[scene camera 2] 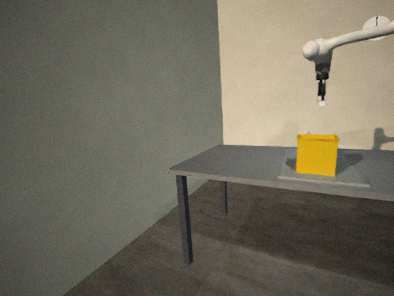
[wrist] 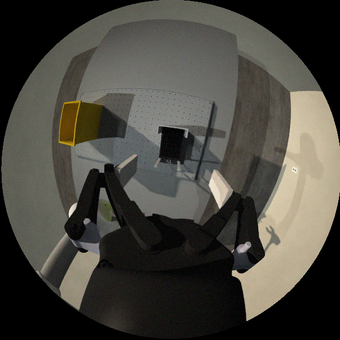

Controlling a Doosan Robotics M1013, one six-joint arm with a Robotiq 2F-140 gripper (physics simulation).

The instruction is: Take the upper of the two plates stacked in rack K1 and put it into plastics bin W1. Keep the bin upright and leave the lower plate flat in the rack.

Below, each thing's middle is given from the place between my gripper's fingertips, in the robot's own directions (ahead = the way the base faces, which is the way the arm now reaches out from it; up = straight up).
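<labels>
The yellow plastics bin W1 (scene camera 2: pixel 316 154) is 5 cm ahead of my hand and 44 cm to the left of it, and it is also 24 cm below it.
</labels>
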